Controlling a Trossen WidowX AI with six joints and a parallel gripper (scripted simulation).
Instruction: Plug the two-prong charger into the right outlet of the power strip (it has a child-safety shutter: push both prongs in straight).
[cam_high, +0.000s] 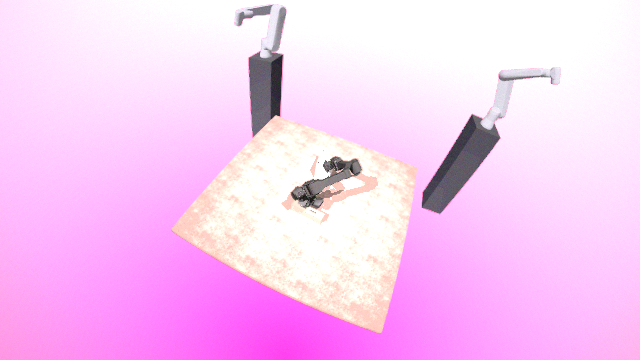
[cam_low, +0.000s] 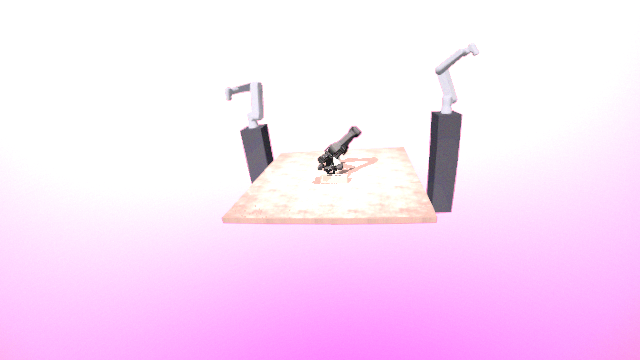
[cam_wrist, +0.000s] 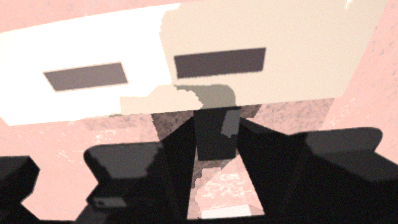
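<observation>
The grey charger lies 20 mm ahead of my gripper tip and 10 mm above it.
</observation>
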